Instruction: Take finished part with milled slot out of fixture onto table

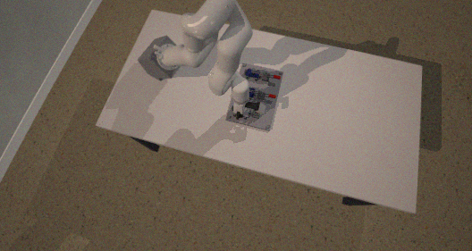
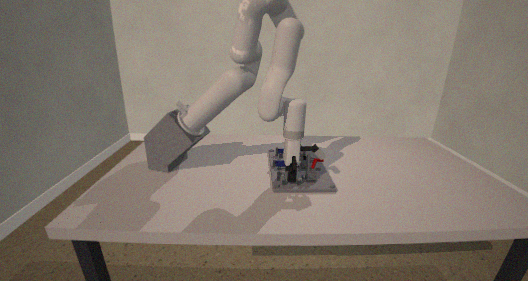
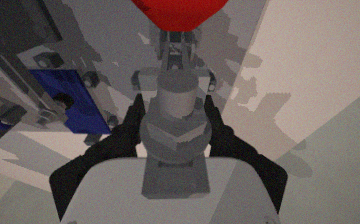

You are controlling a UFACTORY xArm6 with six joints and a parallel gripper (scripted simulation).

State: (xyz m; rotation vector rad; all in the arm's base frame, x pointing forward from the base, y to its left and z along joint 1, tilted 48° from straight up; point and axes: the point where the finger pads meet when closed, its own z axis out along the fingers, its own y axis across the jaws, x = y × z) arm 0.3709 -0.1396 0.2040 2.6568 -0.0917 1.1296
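My gripper is now 10 mm past the grey finished part and 10 mm above it. The rest, counted from my hand: grey fixture plate 70 mm ahead, 100 mm to the left, 30 mm below.
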